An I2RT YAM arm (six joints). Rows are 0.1 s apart.
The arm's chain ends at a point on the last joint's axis. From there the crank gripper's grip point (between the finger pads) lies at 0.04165 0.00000 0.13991 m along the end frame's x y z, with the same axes.
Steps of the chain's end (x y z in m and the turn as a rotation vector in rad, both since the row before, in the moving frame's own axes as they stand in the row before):
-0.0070, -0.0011, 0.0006, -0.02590, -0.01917, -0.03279
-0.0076, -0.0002, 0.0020, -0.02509, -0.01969, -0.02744
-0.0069, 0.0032, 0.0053, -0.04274, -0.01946, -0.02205
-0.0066, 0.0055, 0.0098, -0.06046, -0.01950, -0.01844
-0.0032, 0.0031, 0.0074, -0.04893, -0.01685, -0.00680
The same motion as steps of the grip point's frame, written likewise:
-0.0097, 0.0012, 0.0013, -0.02590, -0.01917, -0.03279
-0.0103, 0.0022, 0.0028, -0.02509, -0.01969, -0.02744
-0.0096, 0.0083, 0.0060, -0.04274, -0.01946, -0.02205
-0.0093, 0.0132, 0.0104, -0.06046, -0.01950, -0.01844
-0.0055, 0.0097, 0.0079, -0.04893, -0.01685, -0.00680

